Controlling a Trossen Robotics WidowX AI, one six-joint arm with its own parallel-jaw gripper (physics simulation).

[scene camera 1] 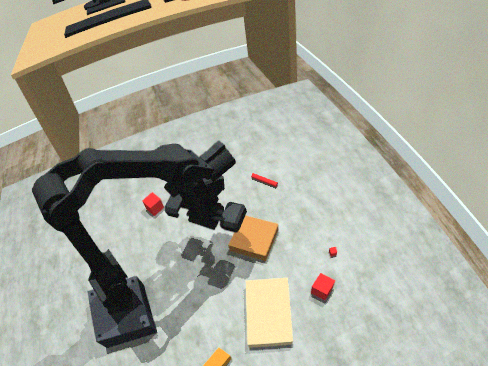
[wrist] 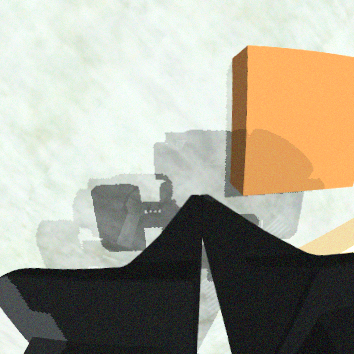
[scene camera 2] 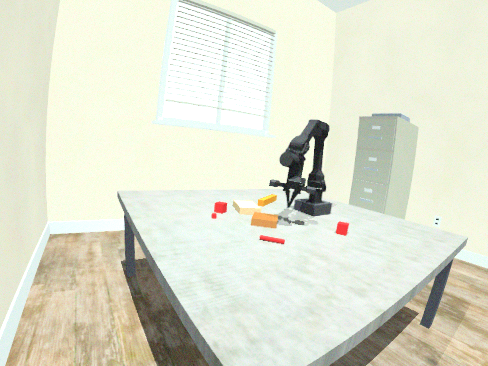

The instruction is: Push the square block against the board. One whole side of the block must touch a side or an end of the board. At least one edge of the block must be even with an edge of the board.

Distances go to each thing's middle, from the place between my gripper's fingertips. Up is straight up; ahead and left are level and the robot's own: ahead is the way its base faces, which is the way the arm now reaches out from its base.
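Square block (scene camera 1: 255, 238): 9 cm ahead of my hand, 3 cm to the right of it, 5 cm below it.
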